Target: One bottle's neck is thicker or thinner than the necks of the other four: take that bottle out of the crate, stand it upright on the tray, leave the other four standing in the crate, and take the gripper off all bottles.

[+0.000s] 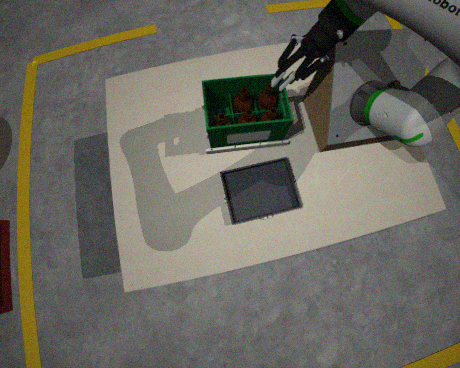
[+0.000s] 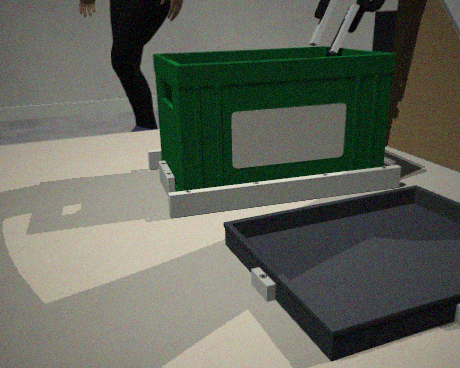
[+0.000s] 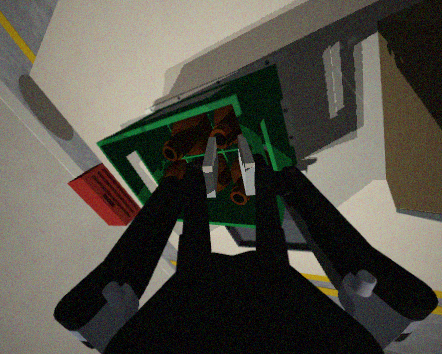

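Where they show: gripper, fingertip midpoint: (image 1: 276, 85) (image 2: 322, 48) (image 3: 227, 148); arm's base at its link origin: (image 1: 369, 103).
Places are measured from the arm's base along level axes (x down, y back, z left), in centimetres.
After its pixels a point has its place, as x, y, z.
The green crate (image 1: 214, 136) @(5.3, -53.2, -3.7) (image 2: 205, 130) @(7.4, -52.3, -3.6) (image 3: 257, 82) @(6.8, -25.6, -17.8) holds five brown bottles. Two stand in its back row, a left one (image 1: 243, 100) @(4.2, -40.3, -13.7) (image 3: 187, 136) @(4.7, -38.0, -15.9) and a right one (image 1: 268, 97) @(4.9, -31.3, -13.1) (image 3: 225, 122) @(2.8, -29.6, -15.8). Three are in its front row, at the left (image 1: 221, 120) @(1.4, -49.9, -6.6), middle (image 1: 246, 118) @(2.8, -41.7, -5.9) and right (image 1: 270, 115) @(2.4, -33.9, -4.7). Neck differences are too unclear to tell. My gripper (image 1: 280, 84) @(-0.1, -29.2, -13.7) (image 2: 323, 48) @(-0.1, -29.2, -13.7) (image 3: 227, 148) @(-0.1, -29.2, -13.7) is slightly open, with a narrow gap, its fingertips at the crate's back right rim. No bottle shows held between the fingers. The dark tray (image 1: 262, 192) @(16.9, -41.4, 16.7) (image 2: 380, 270) @(17.0, -44.3, 17.7) holds no bottle.
White rails (image 1: 247, 147) @(15.3, -42.0, -0.9) (image 2: 280, 187) @(15.2, -43.6, -1.1) run along the crate's base. The robot's brown-sided pedestal (image 1: 320, 117) @(8.4, -14.1, -2.7) (image 2: 430, 95) @(7.4, -13.7, -7.1) (image 3: 410, 135) @(3.8, -13.7, -7.8) stands right of the crate. A red block (image 3: 102, 195) lies on the floor beyond. A person's legs (image 2: 132, 65) show behind the table.
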